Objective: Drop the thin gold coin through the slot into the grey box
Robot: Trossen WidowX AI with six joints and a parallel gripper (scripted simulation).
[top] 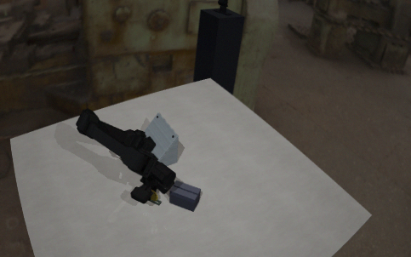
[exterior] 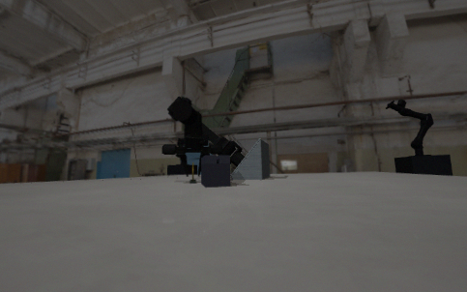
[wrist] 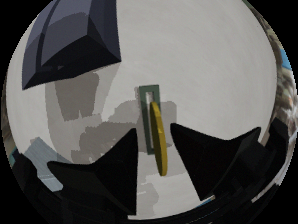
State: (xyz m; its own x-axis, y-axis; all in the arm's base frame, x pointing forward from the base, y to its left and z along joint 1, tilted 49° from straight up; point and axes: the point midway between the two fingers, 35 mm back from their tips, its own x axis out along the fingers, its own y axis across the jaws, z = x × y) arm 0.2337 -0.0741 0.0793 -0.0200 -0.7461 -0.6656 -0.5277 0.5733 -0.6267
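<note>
Now: the gold coin 10 mm above my gripper tip.
</note>
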